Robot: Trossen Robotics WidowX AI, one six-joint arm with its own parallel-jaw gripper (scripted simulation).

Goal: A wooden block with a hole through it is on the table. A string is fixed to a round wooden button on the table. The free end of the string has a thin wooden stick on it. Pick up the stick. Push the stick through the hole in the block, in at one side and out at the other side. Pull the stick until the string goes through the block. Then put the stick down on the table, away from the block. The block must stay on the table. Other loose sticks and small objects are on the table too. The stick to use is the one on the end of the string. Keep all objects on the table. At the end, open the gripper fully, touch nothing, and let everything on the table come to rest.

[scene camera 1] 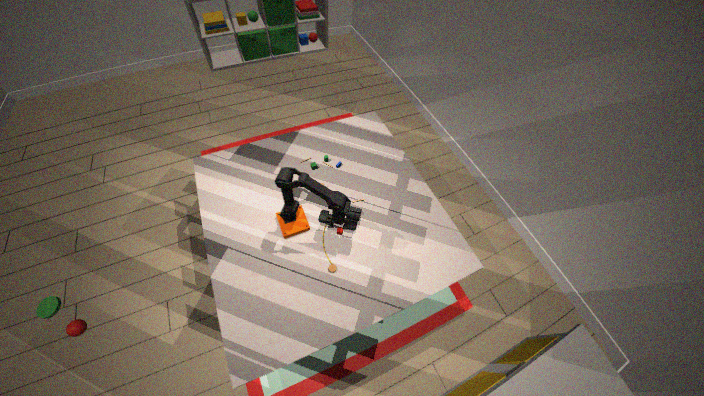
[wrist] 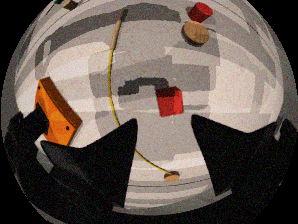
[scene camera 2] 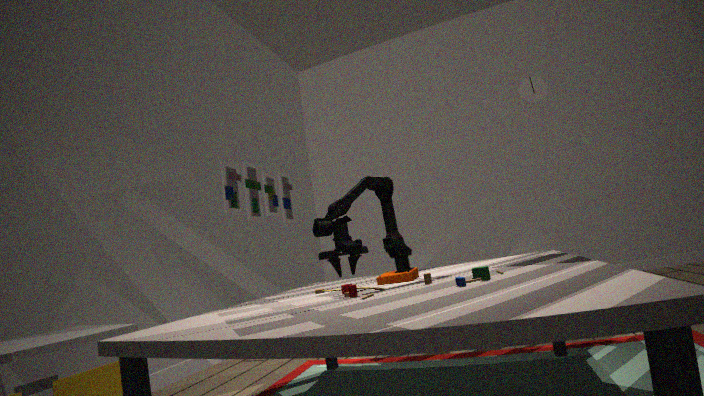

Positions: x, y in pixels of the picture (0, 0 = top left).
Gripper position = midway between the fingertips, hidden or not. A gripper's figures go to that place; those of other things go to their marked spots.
The gripper (wrist: 164, 121) is 0.10 m from the lens. A red block (wrist: 169, 100): 0.12 m from the lens.
